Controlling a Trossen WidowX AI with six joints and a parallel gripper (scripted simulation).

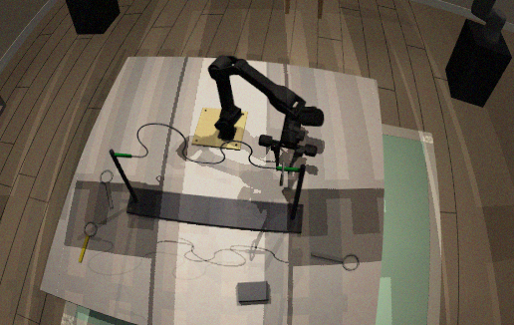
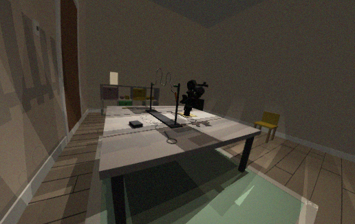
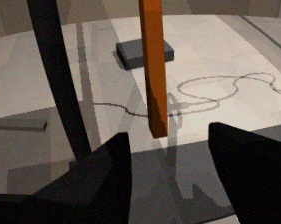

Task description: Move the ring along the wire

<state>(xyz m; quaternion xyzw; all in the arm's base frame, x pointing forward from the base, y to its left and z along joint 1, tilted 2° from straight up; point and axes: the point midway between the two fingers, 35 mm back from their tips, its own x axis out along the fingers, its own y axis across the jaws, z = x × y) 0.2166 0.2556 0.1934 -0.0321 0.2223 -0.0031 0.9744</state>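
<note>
Now: the orange-handled ring 60 mm ahead of my gripper tip, 10 mm to the left of it and 70 mm above it. The rest, counted from my gripper tip: yellow-handled ring 360 mm ahead, 690 mm to the right, 190 mm below; then dark block 370 mm ahead, 10 mm to the right, 180 mm below.
</note>
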